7 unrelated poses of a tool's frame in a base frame.
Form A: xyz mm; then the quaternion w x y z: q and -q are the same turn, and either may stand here.
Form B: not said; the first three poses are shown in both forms.
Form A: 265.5 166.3 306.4 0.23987 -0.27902 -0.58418 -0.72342
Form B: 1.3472 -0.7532 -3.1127 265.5 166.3 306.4
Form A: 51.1 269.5 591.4 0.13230 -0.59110 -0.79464 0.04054
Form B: -2.9159 -0.1631 1.8440 51.1 269.5 591.4
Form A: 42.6 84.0 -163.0 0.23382 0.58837 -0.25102 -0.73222
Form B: 1.2954 0.8394 -1.8722 42.6 84.0 -163.0
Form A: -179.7 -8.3 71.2 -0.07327 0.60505 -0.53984 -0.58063
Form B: 2.1003 0.8974 -1.9957 -179.7 -8.3 71.2
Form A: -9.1 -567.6 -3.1 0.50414 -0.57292 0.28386 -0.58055
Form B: -1.3724 -0.3887 -1.3918 -9.1 -567.6 -3.1
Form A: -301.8 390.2 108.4 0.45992 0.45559 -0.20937 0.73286
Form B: 0.2219 -1.0360 1.8939 -301.8 390.2 108.4
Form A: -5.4 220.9 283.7 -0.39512 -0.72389 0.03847 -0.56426
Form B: 1.6670 -1.0109 0.8253 -5.4 220.9 283.7
